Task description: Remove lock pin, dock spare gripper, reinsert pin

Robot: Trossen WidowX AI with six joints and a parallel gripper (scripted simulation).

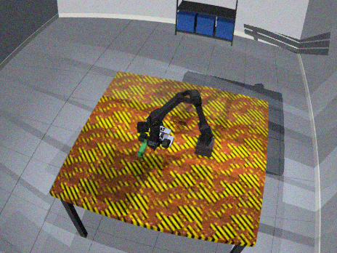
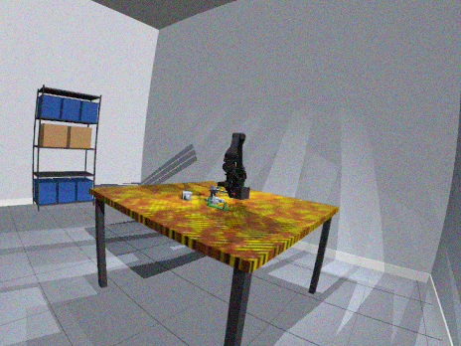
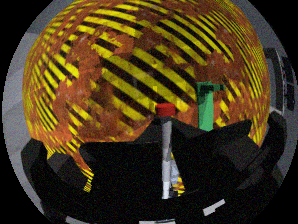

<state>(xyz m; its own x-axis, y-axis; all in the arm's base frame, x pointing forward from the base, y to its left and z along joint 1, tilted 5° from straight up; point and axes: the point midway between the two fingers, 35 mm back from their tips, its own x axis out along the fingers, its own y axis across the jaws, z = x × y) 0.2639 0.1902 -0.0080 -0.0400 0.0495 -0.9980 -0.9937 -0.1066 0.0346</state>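
My gripper tip is now 9 cm short of the green cradle, 2 cm to the left of it and 3 cm above it. The rest, counted from my gripper tip: spare gripper 14 cm ahead, 26 cm to the right, 3 cm below; then grey mount 1 cm ahead, 15 cm to the right.
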